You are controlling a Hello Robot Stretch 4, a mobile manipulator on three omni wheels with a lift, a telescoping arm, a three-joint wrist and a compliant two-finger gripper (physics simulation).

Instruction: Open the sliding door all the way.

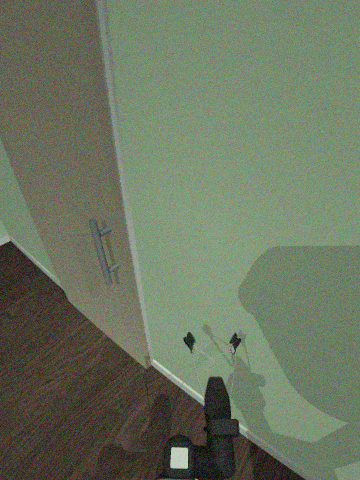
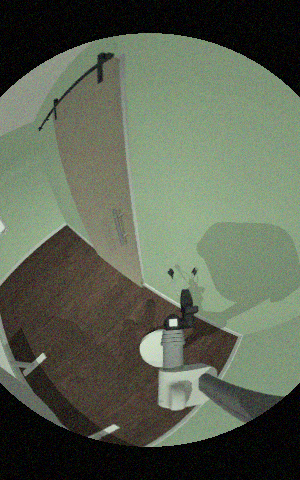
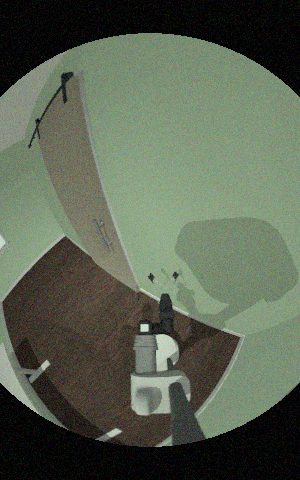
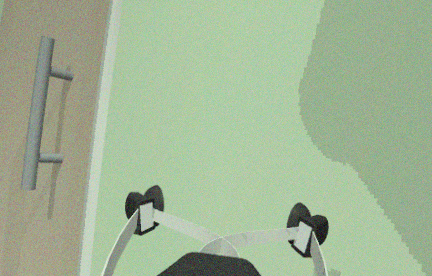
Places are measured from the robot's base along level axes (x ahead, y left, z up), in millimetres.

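Where they show: gripper, fingertip midpoint: [image 1: 211, 333] [image 2: 181, 268] [image 3: 162, 272] [image 4: 225, 211]; robot's base at its link origin: [image 2: 160, 347] [image 3: 158, 351].
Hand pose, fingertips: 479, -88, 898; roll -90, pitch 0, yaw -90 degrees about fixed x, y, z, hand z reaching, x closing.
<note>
Each offset is from my fingertips to the top centre of the thing, as dx, dy, dz. "pt": to the spot under its first point. Level surfaces: height alone.
The sliding door [image 1: 65, 150] [image 2: 95, 165] [image 3: 75, 175] [image 4: 75, 30] is a brown panel at the left, hanging from a black rail @[pt +508, +635, +1146] [image 2: 75, 83] [image 3: 48, 102]. Its grey bar handle @[pt +239, +390, +109] [image 1: 100, 252] [image 2: 118, 227] [image 3: 102, 235] [image 4: 38, 115] stands upright near the door's right edge, beside the pale trim. My gripper [image 1: 212, 342] [image 2: 183, 272] [image 3: 163, 276] [image 4: 225, 211] is open and empty in front of the green wall, to the right of the door and lower than the handle. The handle is outside the fingers, apart from them.
The green wall [image 1: 225, 150] [image 4: 210, 100] runs right of the door, with the robot's shadow on it. A white baseboard [image 1: 175, 377] edges the dark wood floor @[dz -925] [image 1: 60, 400] [image 2: 90, 320]. White-ended bars [image 2: 35, 364] [image 3: 40, 371] stand at the lower left.
</note>
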